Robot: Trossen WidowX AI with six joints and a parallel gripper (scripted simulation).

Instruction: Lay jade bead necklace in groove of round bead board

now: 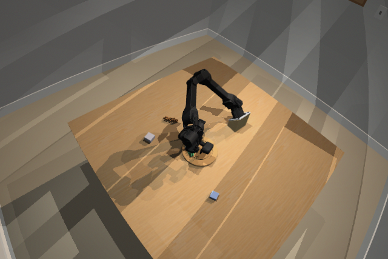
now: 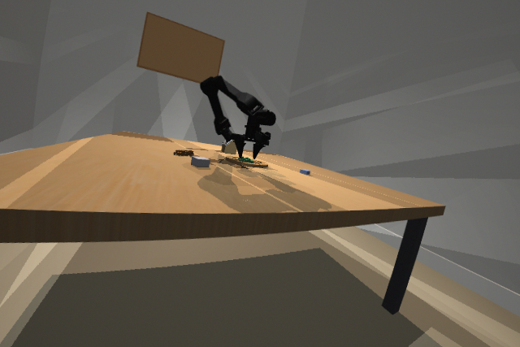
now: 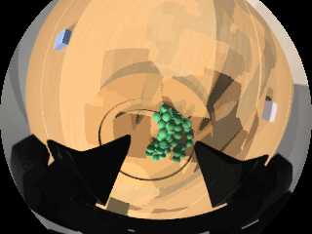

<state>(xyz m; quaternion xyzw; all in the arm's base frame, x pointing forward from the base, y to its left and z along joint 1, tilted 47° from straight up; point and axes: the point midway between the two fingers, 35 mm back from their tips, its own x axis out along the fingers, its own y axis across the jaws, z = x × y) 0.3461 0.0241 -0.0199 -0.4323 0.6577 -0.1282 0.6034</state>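
Now: gripper tip 3 cm past the round wooden bead board, 1 cm to the right of it and 1 cm above it. Round my gripper tip: blue block 6 cm ahead, 27 cm to the left, 1 cm below; then pale grey block 17 cm ahead, 20 cm to the right, 1 cm below.
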